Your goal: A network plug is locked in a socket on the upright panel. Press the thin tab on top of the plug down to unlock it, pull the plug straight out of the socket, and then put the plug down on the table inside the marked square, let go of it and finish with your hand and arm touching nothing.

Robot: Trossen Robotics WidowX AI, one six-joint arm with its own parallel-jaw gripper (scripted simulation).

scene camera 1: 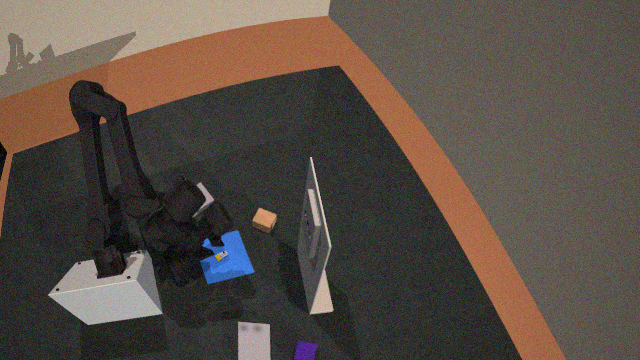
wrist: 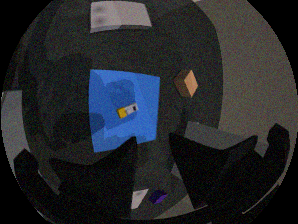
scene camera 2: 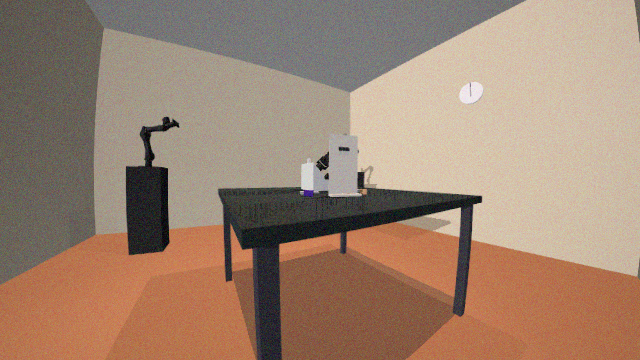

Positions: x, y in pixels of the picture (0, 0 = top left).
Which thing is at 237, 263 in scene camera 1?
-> A blue marked square.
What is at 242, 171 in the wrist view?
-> My gripper.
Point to a blue marked square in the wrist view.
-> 108, 90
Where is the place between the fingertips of my gripper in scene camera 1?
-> At 218, 248
